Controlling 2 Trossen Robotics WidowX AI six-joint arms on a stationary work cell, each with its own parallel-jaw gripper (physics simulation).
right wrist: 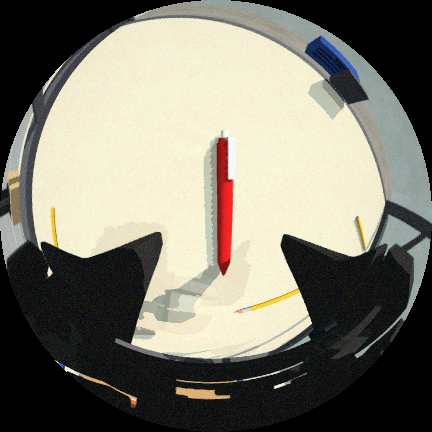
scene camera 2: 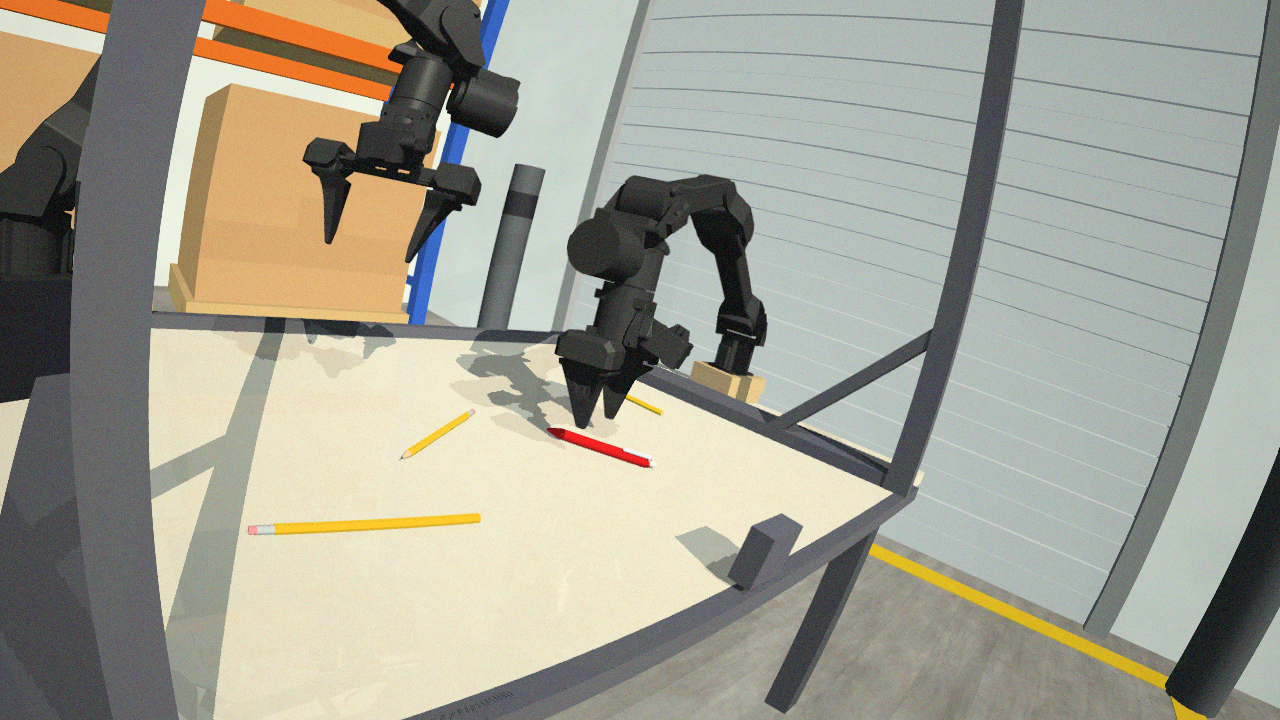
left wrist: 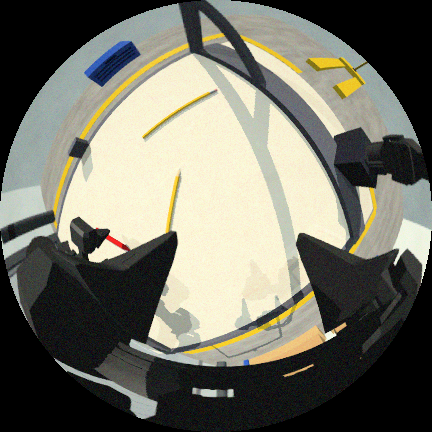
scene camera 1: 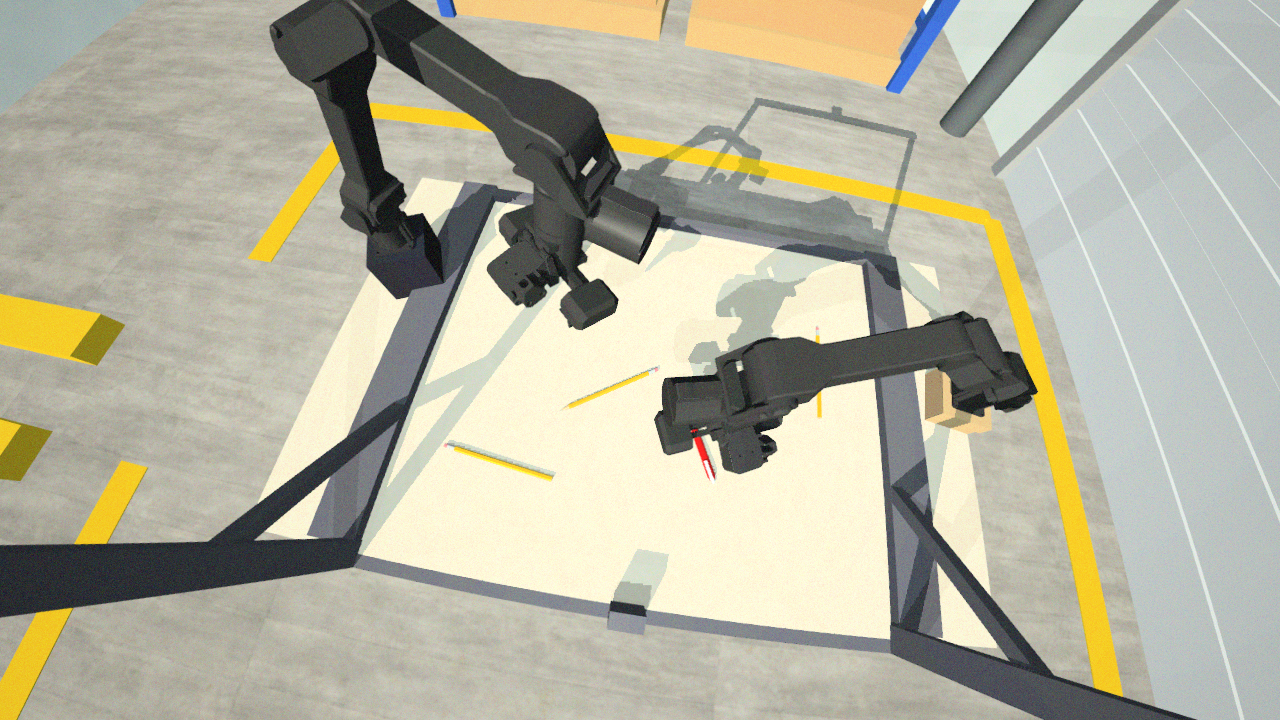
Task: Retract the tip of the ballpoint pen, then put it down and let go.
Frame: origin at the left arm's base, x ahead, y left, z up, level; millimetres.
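Seen in the pictures: left gripper, fingertip midpoint: (scene camera 2: 366,253) (left wrist: 240,238) (scene camera 1: 553,302); right gripper, fingertip midpoint: (right wrist: 224,240) (scene camera 2: 595,423) (left wrist: 107,245) (scene camera 1: 702,434); left arm's base, link origin: (scene camera 2: 30,273) (left wrist: 370,157) (scene camera 1: 395,238); right arm's base, link origin: (scene camera 2: 730,370) (scene camera 1: 966,396).
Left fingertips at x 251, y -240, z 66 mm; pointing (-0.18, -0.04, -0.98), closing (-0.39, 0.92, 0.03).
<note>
Offsets run from my left fingertips to a thing's middle. Level surfaces: height alone.
A red ballpoint pen {dx +184, dy -226, dz -165 mm} (scene camera 1: 704,456) (scene camera 2: 601,446) (left wrist: 117,242) (right wrist: 225,210) with a white clip and white end button lies flat on the cream table top {dz -173 mm} (scene camera 1: 537,537) (scene camera 2: 537,626). In the right wrist view it is upright in the picture, button end at the top, pointed red end at the bottom. No separate metal point can be made out. My right gripper (scene camera 2: 597,420) (right wrist: 224,240) is open and empty, low over the table by the pen's pointed end, its fingers on either side of the pen's line. My left gripper (scene camera 2: 370,251) (left wrist: 240,238) is open and empty, high above the table's far left part.
Yellow pencils lie around the pen: one {dx +61, dy -91, dz -169 mm} (scene camera 1: 611,387) (scene camera 2: 438,434) (left wrist: 172,202) left of it, one {dx -148, dy -168, dz -169 mm} (scene camera 1: 501,462) (scene camera 2: 366,524) (left wrist: 180,112) farther left, one {dx +457, dy -153, dz -169 mm} (scene camera 1: 819,402) (scene camera 2: 644,404) (right wrist: 54,227) behind my right arm. A dark block {dx -2, dy -435, dz -141 mm} (scene camera 1: 627,617) (scene camera 2: 765,550) stands at the front edge.
</note>
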